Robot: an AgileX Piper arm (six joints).
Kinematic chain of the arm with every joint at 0, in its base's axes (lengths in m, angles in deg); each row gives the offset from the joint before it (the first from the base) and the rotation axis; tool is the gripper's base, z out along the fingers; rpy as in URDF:
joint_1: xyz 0 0 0.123 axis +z
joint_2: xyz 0 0 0 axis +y
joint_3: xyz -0.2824 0 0.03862 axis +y
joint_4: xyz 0.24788 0 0.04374 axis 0.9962 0 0.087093
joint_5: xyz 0 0 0 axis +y
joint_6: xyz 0.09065 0 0.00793 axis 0.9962 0 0.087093
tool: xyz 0 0 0 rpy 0 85 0
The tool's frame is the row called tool.
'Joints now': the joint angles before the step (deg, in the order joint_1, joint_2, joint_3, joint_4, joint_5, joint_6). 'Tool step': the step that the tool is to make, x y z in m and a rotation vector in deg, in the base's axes. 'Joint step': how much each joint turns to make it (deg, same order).
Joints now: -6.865, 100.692, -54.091, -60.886, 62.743, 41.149
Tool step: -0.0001, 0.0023, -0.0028, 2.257, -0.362, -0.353
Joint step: -0.006, -0.002, 0.013, 2.227, -1.137, -0.617
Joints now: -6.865, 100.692, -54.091, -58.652, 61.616, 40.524
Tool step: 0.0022, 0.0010, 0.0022, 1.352, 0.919, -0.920
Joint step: 0.002, 0.270, -1.438, 2.564, 1.114, -2.205
